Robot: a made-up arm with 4 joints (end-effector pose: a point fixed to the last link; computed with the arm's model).
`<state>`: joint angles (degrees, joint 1 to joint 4).
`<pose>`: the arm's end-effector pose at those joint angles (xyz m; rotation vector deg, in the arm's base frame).
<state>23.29 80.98 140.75 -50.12</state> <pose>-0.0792 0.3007 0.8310 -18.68 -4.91 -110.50</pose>
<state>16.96 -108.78 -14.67 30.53</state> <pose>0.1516 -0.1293 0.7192 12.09 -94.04 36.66</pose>
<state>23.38 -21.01 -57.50 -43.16</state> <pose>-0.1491 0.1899 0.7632 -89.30 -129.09 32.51</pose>
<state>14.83 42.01 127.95 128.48</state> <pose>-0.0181 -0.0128 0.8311 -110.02 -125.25 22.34</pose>
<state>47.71 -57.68 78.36 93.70</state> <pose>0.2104 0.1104 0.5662 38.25 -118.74 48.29</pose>
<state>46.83 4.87 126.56 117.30</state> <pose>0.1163 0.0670 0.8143 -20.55 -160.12 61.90</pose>
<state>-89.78 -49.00 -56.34 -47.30</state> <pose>-0.0303 -0.2030 0.8911 -131.90 -48.10 -35.79</pose>
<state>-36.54 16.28 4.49 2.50</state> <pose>0.1373 0.0336 0.6337 164.19 62.35 14.36</pose>
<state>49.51 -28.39 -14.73 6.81</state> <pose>-0.1909 0.0313 0.6279 -37.55 -145.76 29.72</pose>
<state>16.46 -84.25 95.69 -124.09</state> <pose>0.3347 0.0122 0.7143 -12.10 4.70 45.98</pose>
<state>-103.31 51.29 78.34 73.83</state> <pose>-0.0036 -0.2110 0.6915 -168.03 40.89 -25.82</pose>
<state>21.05 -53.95 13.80 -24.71</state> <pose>0.0793 -0.0554 0.6798 14.46 161.88 -26.93</pose>
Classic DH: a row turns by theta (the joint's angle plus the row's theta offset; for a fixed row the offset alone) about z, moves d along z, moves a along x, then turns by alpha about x. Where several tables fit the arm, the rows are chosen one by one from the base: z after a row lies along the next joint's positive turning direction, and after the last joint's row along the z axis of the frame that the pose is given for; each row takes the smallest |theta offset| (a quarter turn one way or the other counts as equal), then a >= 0, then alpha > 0; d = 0 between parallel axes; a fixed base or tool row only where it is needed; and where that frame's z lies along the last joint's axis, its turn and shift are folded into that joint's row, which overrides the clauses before.
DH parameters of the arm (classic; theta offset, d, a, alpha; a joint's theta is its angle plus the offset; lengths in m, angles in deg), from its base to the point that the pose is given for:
base (fixed): 59.91 0.5776 -0.1501 -18.48
joint 1: 57.97 -0.5817 0.0129 -150.09
joint 2: 8.82 -0.8313 0.0251 98.85
joint 3: -40.96 -0.301 -0.0022 153.8
joint 4: -18.66 -0.5165 -0.069 90
tool (fixed): 0 0.032 0 0

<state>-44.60 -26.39 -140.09 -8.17</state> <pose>0.2007 -0.1028 1.1066 -54.23 16.95 -72.38</pose>
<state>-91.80 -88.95 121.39 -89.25</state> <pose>-0.0762 -0.6512 0.7725 11.66 1.16 -45.22</pose>
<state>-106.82 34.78 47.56 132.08</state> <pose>0.1299 -0.2944 0.6313 94.94 -27.60 128.87</pose>
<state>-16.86 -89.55 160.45 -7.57</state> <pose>0.4555 -0.0955 0.9989 -39.67 51.01 13.39</pose>
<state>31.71 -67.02 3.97 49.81</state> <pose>0.0021 -0.0564 0.6429 -8.49 -105.98 25.67</pose>
